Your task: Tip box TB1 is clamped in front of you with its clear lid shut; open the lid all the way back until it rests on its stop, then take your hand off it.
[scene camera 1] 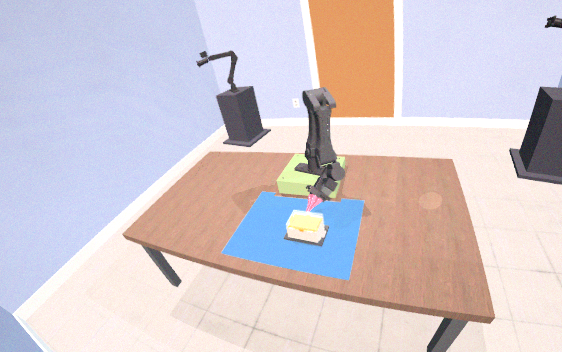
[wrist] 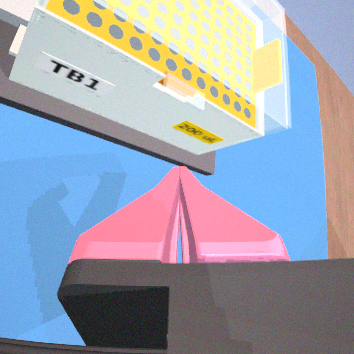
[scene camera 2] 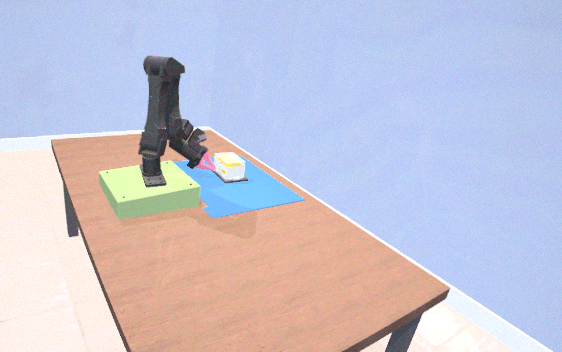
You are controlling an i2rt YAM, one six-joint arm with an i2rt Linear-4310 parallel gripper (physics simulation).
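Seen in the pictures: gripper, between the fingertips: (scene camera 1: 306,212) (wrist: 179,177) (scene camera 2: 215,169); arm's base, origin of its link: (scene camera 1: 314,170) (scene camera 2: 152,175).
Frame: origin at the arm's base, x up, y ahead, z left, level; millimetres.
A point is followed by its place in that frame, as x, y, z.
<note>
Tip box TB1 (scene camera 1: 305,234) {-20, 371, 136} (scene camera 2: 231,171) {-20, 320, 54} (wrist: 135,100) {-25, 288, 117} is white with a yellow perforated rack inside. It sits on a dark base plate (scene camera 1: 319,243) {-53, 366, 188} (wrist: 160,146) {-53, 288, 80}. Its clear lid (wrist: 276,107) {16, 301, 65} shows over the rack and past the box's right side in the wrist view and looks shut; its exact angle is hard to tell. A small orange patch and a clear tab (wrist: 196,100) {3, 284, 103} show at the labelled side's top edge. My gripper (scene camera 1: 308,210) {-21, 261, 85} (scene camera 2: 215,170) {-21, 261, 85} (wrist: 179,177) {-21, 261, 85} is shut and empty, its pink tips low beside the labelled side; contact cannot be told.
A blue mat (scene camera 1: 265,235) {-61, 405, -35} (scene camera 2: 270,195) {-64, 435, -91} (wrist: 280,200) {-61, 308, -76} lies under the base plate on the brown table (scene camera 1: 410,240) {-64, 231, 493} (scene camera 2: 300,280) {-64, 300, -591}. The arm stands on a green block (scene camera 1: 295,187) {-21, 126, -43} (scene camera 2: 160,205) {-37, 4, -159} on the side that the labelled face looks toward.
</note>
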